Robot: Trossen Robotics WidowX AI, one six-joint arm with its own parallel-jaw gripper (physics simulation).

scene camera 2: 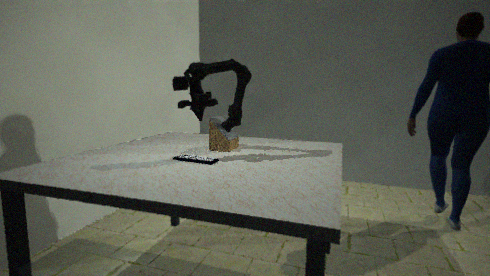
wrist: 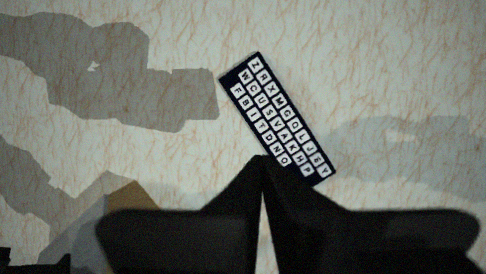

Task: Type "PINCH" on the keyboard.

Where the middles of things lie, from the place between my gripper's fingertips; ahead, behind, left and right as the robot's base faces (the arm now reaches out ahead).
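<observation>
My hand is 18 cm above the black keyboard [wrist: 252, 86], and it is also 2 cm to the left of the keyboard and 3 cm short of it.
</observation>
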